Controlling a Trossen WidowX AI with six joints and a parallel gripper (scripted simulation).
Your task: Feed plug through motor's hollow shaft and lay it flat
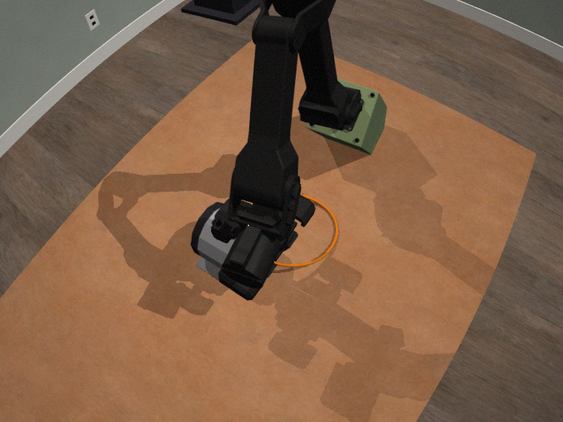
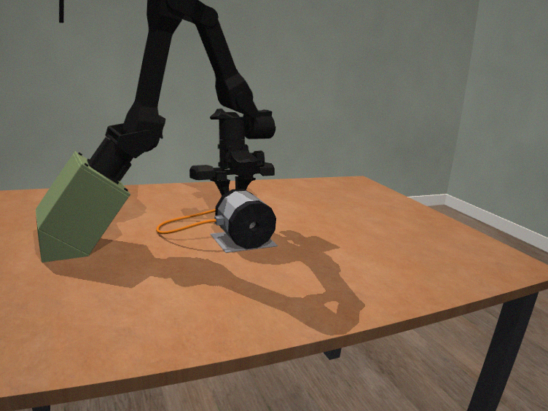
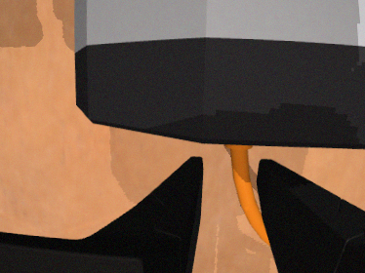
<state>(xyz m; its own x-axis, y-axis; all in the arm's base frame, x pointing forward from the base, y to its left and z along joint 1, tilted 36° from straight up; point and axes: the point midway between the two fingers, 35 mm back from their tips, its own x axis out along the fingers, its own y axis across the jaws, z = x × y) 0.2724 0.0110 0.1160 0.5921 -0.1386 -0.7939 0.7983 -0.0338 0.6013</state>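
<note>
My hand is 40 mm to the left of the grey plug and 30 mm above it.
</note>
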